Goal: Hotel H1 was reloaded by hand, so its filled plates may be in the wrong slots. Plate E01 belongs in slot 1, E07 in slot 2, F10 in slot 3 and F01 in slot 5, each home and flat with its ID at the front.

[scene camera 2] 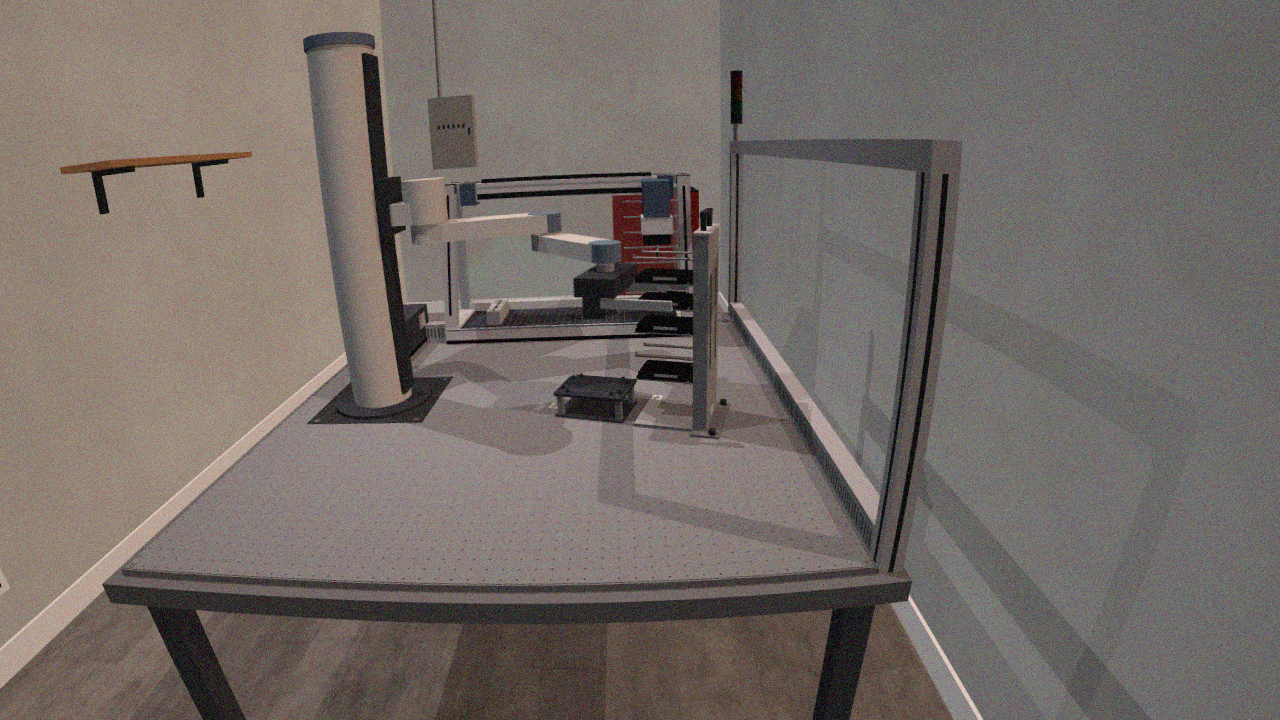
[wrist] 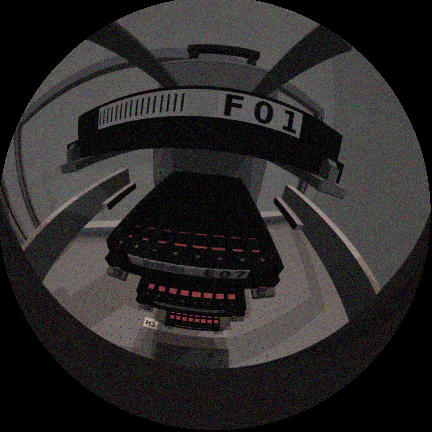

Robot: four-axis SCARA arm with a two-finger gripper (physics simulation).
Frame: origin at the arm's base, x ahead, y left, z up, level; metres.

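Where they show: gripper, between the fingertips: (scene camera 2: 680, 296) (wrist: 203, 181); arm's base, origin of its link: (scene camera 2: 384, 403).
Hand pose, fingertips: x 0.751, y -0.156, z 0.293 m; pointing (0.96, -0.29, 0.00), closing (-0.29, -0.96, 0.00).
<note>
Each offset is from my fingertips to the top centre of the thing.
Hotel H1 (scene camera 2: 705, 331) stands upright at the table's right side. Plate F01 {dx -0.022, dy +0.007, dz +0.051 m} (scene camera 2: 664, 276) (wrist: 210, 132) is the highest plate, its ID facing the wrist camera. Plate E07 {dx -0.022, dy +0.007, dz -0.002 m} (scene camera 2: 665, 295) (wrist: 210, 215) sits one level below, ID at the front. Two more dark plates sit lower: one {dx -0.023, dy +0.008, dz -0.056 m} (scene camera 2: 664, 325) (wrist: 192, 296) below a gap-free level under E07, and the lowest {dx -0.022, dy +0.007, dz -0.162 m} (scene camera 2: 664, 370) (wrist: 194, 320) beneath an empty level. Their IDs are unreadable. My gripper (scene camera 2: 666, 305) (wrist: 203, 181) is open, its fingers apart on either side of E07 and below F01, with nothing gripped.
A low black stand (scene camera 2: 595, 387) (wrist: 192, 358) is in front of the hotel's base. The arm's column (scene camera 2: 353, 232) stands at the left. A clear guard panel in a grey frame (scene camera 2: 930, 358) runs along the right edge. A rail frame (scene camera 2: 572, 335) and a red cabinet (scene camera 2: 626, 214) are behind.
</note>
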